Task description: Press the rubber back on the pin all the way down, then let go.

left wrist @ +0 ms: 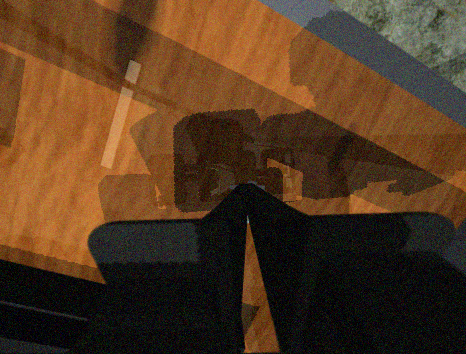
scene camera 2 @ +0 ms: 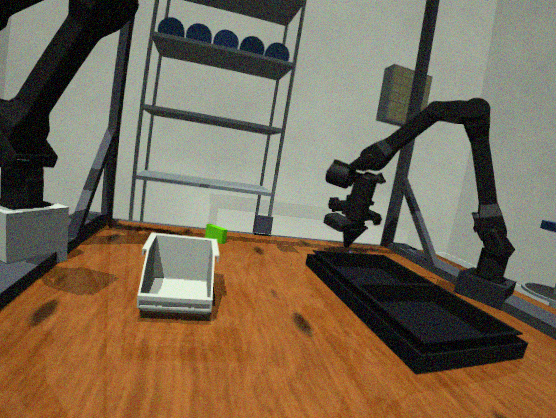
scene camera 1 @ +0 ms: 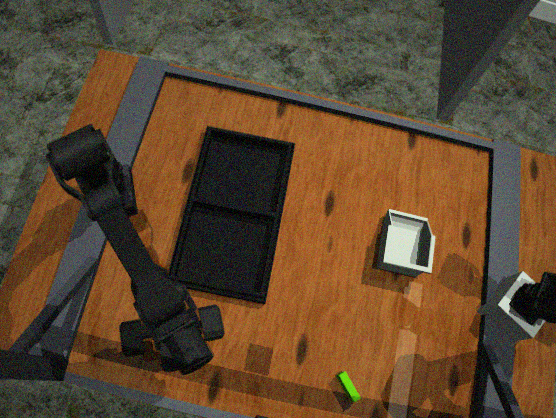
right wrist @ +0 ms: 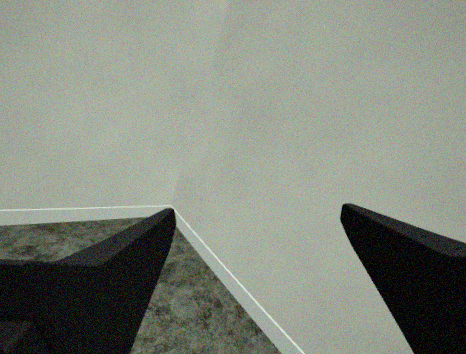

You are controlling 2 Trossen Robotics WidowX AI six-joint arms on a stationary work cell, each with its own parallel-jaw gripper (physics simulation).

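Places are measured from the left arm's base along level axes (x right, y down, z ahead), in millimetres.
Pixels of known places: left gripper, fingertip midpoint: [left wrist: 245, 190] [scene camera 2: 345, 246]; right gripper, fingertip midpoint: [right wrist: 257, 214]; left arm's base at its link origin: [scene camera 2: 488, 276]; right arm's base at its link origin: [scene camera 2: 21, 203] [scene camera 1: 528, 303].
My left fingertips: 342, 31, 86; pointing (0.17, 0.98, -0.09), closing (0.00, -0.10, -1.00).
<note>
For each thing: its middle in the pictures, then the offset to it from my left fingertips, as dx, dy, dz. Level surfaces: height alone.
- black two-compartment tray at the middle of its body: [scene camera 2: 395, 293] [scene camera 1: 234, 209] -254, -2, +173
- white open bin at the middle of its body: [scene camera 2: 179, 275] [scene camera 1: 404, 243] -99, -18, +521
- small green block at the middle of its body: [scene camera 1: 347, 386] [scene camera 2: 215, 233] +161, -1, +321
- wooden table at its surface level: dy +16
My left gripper [scene camera 2: 346, 244] [left wrist: 245, 190] is shut with nothing between its fingers. It points down, its tips low over the table beyond the black tray in scene camera 2. In scene camera 1 the left arm's wrist hides the fingertips. Neither the rubber nor the pin can be made out in any view. The shut fingers and dark shadows cover that spot in the left wrist view, where a tiny pale sliver shows in the gap between the fingers. Whether the tips touch anything I cannot tell. My right gripper [right wrist: 257, 214] is open and empty, facing wall and floor.
A black two-compartment tray [scene camera 1: 241, 212] [scene camera 2: 370, 320] lies near the left arm. A white open bin [scene camera 1: 406, 267] [scene camera 2: 175, 302] stands towards the right arm. A small green block [scene camera 1: 349, 386] [scene camera 2: 216, 233] lies on the wooden table [scene camera 1: 340, 280]. Grey frame bars edge the table.
</note>
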